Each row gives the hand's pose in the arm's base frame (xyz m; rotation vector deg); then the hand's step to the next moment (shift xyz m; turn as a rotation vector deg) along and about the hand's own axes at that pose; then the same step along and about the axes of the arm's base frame.
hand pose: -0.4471 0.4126 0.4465 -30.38 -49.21 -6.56
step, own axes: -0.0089 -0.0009 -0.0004 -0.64 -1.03 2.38
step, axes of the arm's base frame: -0.0058 -0.0020 -0.0065 -2.38 0.20 1.20
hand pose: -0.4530 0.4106 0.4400 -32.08 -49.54 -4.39
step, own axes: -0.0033 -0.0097 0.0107 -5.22 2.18 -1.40
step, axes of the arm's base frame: -0.0124 -0.0035 0.0073 -1.82 0.35 -5.52
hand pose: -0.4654 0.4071 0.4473 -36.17 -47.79 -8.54
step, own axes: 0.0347 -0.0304 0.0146 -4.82 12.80 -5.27
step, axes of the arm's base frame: 0.0029 -0.0121 0.0468 4.79 6.75 -12.10
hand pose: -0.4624 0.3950 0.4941 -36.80 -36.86 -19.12
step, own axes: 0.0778 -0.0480 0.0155 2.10 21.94 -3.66
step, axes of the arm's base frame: 0.0292 -0.0336 0.0813 13.65 14.07 -10.72
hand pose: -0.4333 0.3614 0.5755 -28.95 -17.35 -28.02
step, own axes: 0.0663 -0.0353 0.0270 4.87 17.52 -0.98
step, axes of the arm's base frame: 0.0334 -0.0373 0.0622 13.29 11.08 -5.69
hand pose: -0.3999 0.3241 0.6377 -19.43 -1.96 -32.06
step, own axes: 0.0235 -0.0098 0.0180 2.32 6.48 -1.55
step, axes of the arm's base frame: 0.0159 -0.0140 0.0229 5.28 3.44 -3.16
